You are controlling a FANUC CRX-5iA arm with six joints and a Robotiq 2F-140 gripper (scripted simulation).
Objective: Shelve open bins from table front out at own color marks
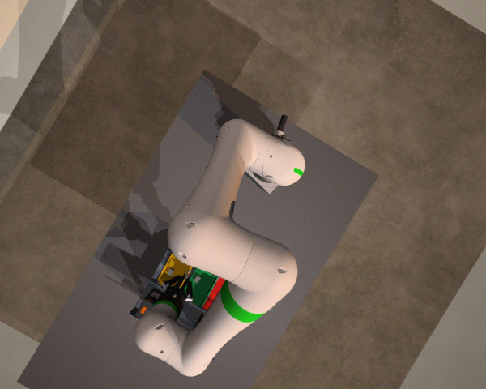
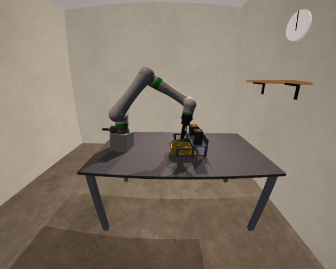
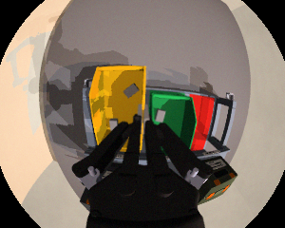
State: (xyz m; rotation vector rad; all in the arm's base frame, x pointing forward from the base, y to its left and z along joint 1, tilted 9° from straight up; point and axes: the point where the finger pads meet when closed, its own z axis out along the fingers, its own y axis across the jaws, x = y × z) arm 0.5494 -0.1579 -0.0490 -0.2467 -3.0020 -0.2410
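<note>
The yellow bin lies 5 cm to the right of my hand, 4 cm below it and 2 cm behind it. Round my hand: green bin (6 cm to the left, 6 cm ahead, 5 cm below); then yellow-marked place (9 cm below, 5 cm to the right, 4 cm ahead); then red mark (17 cm to the left, 9 cm below, 8 cm ahead).
</note>
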